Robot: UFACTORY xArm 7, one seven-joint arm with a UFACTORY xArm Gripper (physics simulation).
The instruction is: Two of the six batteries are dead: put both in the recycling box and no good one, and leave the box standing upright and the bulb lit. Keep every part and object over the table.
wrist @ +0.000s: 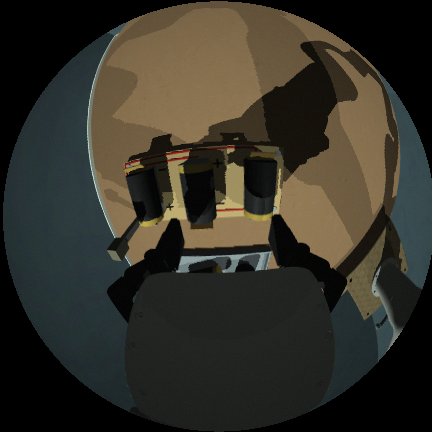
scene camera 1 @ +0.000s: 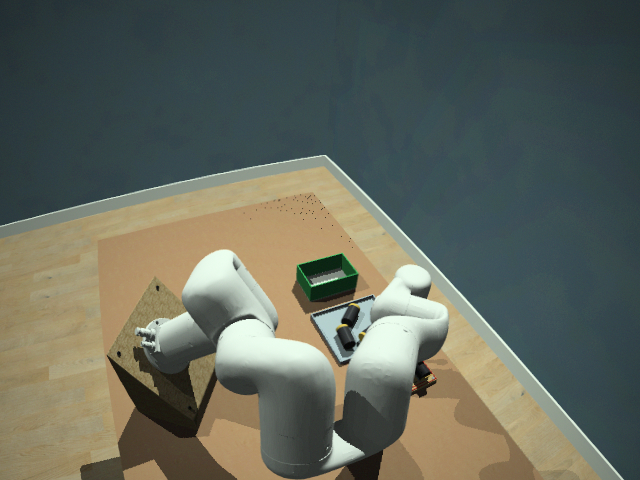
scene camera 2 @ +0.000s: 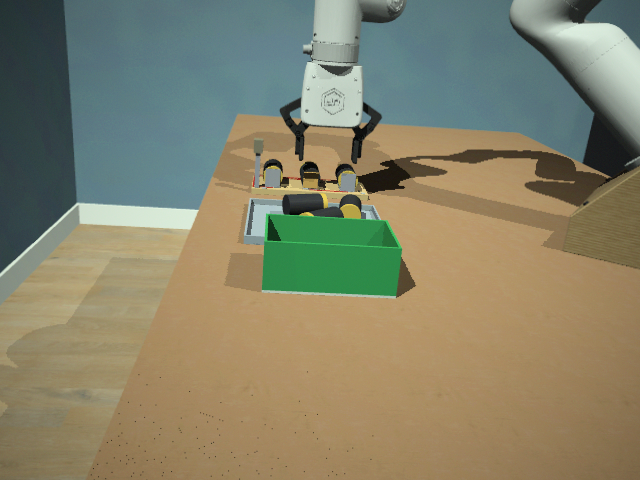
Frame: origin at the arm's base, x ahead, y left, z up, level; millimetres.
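Seen in the pictures: gripper, fingertip midpoint: (wrist: pixel 225 228) (scene camera 2: pixel 327 160); arm's base at its link origin: (wrist: pixel 384 276) (scene camera 1: pixel 166 346).
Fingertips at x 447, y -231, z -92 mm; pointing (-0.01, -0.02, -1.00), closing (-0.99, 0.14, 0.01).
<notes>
Pixels of each thing's middle, then the offset from my fingertips to it. "*": a spot on its surface instead.
- post at the middle of its body: (wrist: pixel 144 196) (scene camera 2: pixel 272 172) (scene camera 1: pixel 419 367) dx +87, dy -39, dz -33 mm
- end at a spot on its surface: (wrist: pixel 260 187) (scene camera 2: pixel 344 166) * dx -39, dy -28, dz -16 mm
- grey tray at the middle of its body: (scene camera 2: pixel 315 222) (wrist: pixel 214 282) (scene camera 1: pixel 357 327) dx +49, dy +171, dz -56 mm
- green box at the middle of its body: (scene camera 2: pixel 328 254) (scene camera 1: pixel 326 276) dx +71, dy +361, dz -32 mm
- thin post with a small block, surface spot: (wrist: pixel 117 248) (scene camera 2: pixel 263 141) * dx +110, dy -12, dz +26 mm
My gripper (scene camera 2: pixel 327 159) (wrist: pixel 225 228) is open and empty, above the table near the battery holder (scene camera 2: pixel 310 193) (wrist: pixel 235 186). Three black batteries lie side by side in the holder: one by the post (scene camera 2: pixel 272 164) (wrist: pixel 143 192), a middle one (scene camera 2: pixel 309 167) (wrist: pixel 197 192) and one at the other end (scene camera 2: pixel 344 168) (wrist: pixel 260 187). In the wrist view the middle one's yellow end points away, the outer ones' towards me. Three more batteries (scene camera 1: pixel 351 314) (scene camera 1: pixel 345 336) (scene camera 2: pixel 303 204) lie in the grey tray (scene camera 1: pixel 325 322) (scene camera 2: pixel 253 240). The green box (scene camera 1: pixel 333 290) (scene camera 2: pixel 330 269) stands upright. I cannot make out the bulb.
A thin post with a small block (scene camera 2: pixel 258 146) (wrist: pixel 117 248) rises at the holder's end. The tray lies between the holder and the green box. The arm's wooden base block (scene camera 1: pixel 155 304) (scene camera 2: pixel 615 222) stands to one side. The arm hides part of the tray and holder in scene camera 1.
</notes>
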